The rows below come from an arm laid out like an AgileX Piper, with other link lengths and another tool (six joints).
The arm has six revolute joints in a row. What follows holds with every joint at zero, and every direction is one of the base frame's.
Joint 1 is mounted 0.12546 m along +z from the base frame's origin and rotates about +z.
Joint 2 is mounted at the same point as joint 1 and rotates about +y.
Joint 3 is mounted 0.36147 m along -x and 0.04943 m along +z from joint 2 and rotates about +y.
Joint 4 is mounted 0.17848 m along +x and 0.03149 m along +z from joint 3 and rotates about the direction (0.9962, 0, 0.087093).
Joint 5 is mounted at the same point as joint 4 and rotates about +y.
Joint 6 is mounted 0.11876 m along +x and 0.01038 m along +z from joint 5 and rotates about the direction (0.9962, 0, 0.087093).
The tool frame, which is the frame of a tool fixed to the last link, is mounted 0.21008 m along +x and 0.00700 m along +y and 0.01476 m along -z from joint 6; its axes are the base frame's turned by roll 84.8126, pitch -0.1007 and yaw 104.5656 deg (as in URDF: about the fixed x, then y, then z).
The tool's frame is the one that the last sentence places.
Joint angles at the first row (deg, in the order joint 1, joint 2, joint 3, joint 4, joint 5, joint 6):
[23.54 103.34 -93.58 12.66 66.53 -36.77]
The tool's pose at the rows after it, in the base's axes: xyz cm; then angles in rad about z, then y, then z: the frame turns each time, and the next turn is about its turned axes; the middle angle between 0 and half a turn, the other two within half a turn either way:
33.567 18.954 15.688 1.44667 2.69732 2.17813
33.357 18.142 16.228 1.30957 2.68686 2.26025
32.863 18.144 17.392 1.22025 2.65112 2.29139
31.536 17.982 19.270 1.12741 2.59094 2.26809
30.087 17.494 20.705 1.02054 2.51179 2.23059
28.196 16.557 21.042 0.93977 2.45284 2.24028
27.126 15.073 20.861 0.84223 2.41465 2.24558
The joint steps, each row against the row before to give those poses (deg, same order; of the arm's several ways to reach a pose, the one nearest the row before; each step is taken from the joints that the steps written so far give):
[-0.19 -0.63 -1.47 -3.81 2.01 11.41]
[0.00 -0.90 -0.40 -2.63 1.06 13.14]
[-0.06 -2.04 0.38 -0.33 0.22 7.13]
[0.00 -5.09 3.71 0.30 -2.00 4.29]
[0.00 -6.61 7.36 0.00 -5.49 4.20]
[0.00 -6.14 8.16 -0.53 -5.18 5.27]
[0.00 -4.56 6.51 -2.42 -4.24 6.66]

